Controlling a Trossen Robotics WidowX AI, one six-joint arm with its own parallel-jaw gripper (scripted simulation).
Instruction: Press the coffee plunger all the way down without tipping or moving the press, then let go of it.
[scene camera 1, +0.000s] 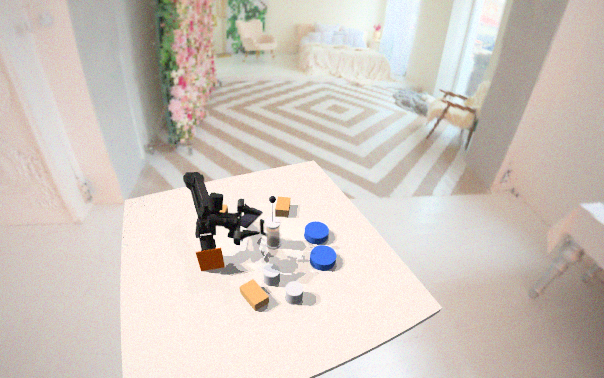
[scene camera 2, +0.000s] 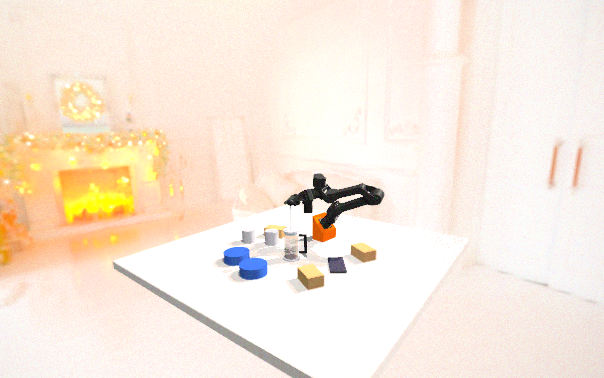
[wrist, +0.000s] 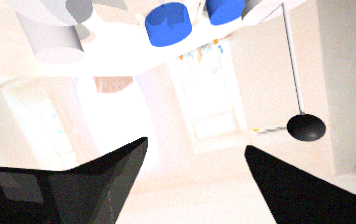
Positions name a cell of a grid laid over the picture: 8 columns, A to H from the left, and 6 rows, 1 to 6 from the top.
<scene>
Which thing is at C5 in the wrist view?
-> My gripper.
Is my gripper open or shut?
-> Open.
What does my gripper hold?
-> Nothing.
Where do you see my gripper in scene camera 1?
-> At D4
</scene>
